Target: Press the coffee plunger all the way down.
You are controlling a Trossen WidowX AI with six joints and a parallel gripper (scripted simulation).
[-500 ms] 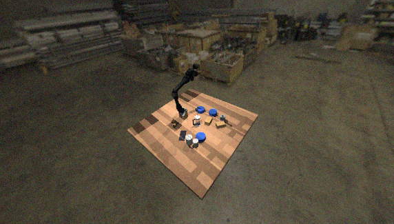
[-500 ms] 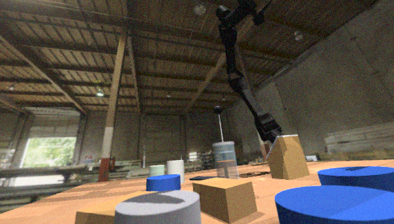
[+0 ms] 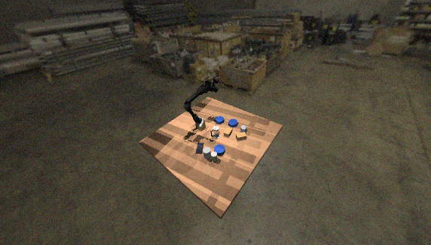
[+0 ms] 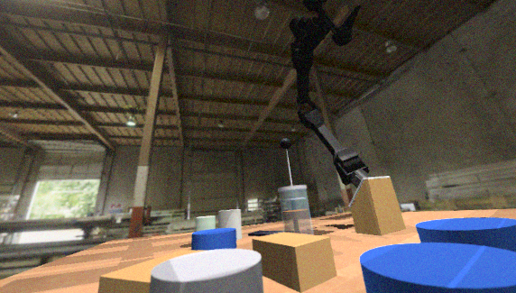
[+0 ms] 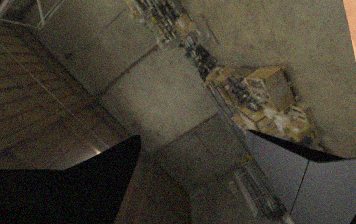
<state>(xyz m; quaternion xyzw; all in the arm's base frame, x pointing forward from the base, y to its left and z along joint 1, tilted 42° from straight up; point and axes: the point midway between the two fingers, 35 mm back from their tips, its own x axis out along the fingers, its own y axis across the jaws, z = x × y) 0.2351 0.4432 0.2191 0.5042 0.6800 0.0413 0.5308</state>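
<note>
Right now my gripper tip is 9 cm short of the coffee press, 26 cm to the left of it and 48 cm above it.
</note>
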